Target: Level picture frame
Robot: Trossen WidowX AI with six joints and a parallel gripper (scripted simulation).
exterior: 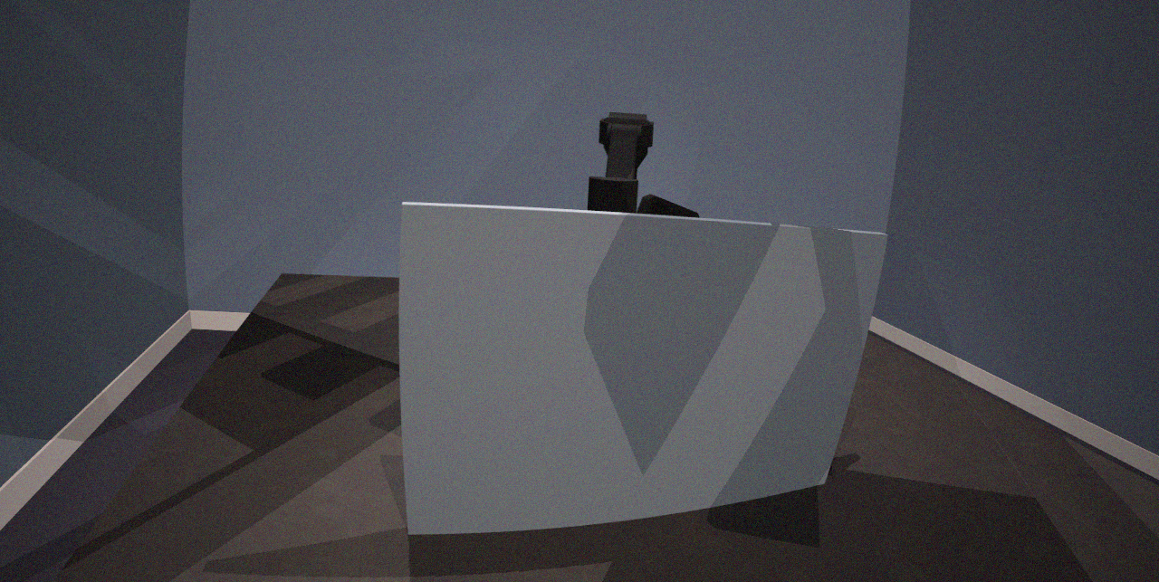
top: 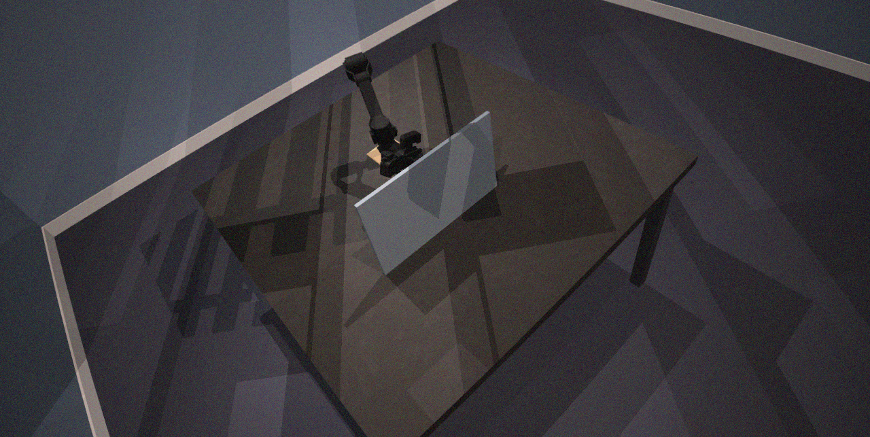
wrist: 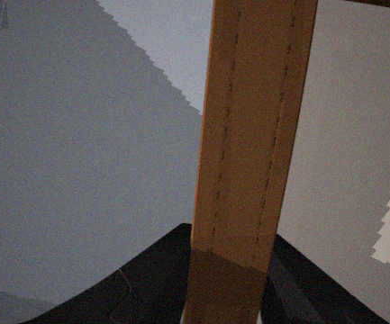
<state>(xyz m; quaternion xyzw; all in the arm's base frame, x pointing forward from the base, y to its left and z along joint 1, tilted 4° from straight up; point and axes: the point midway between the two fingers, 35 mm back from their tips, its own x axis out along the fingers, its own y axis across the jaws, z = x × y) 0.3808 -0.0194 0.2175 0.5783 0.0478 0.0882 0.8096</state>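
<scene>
Right now the wooden picture frame is 5 cm below my gripper tip, 2 cm to the right of it and 1 cm ahead of it. The rest, counted from my gripper tip: grey wall panel (6 cm below, 2 cm ahead).
</scene>
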